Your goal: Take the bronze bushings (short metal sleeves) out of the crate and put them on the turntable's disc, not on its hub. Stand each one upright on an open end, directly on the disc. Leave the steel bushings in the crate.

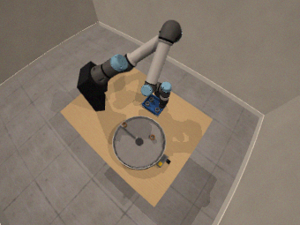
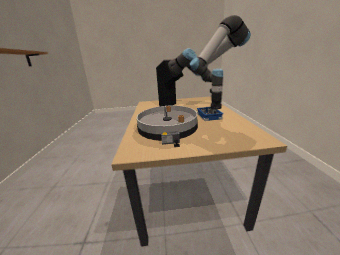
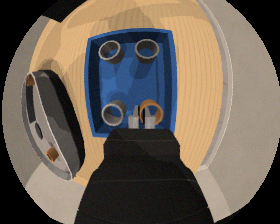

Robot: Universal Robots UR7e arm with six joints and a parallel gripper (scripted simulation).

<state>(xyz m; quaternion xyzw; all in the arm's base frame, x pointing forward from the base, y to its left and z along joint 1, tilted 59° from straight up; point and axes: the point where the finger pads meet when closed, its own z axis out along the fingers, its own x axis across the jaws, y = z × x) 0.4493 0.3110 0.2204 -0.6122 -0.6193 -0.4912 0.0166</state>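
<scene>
The blue crate lies 4 cm behind my hand, 4 cm to the right of it and 2 cm below it. The rest, counted from my hand: grey turntable disc (18 cm ahead, 33 cm to the right, 1 cm above).
</scene>
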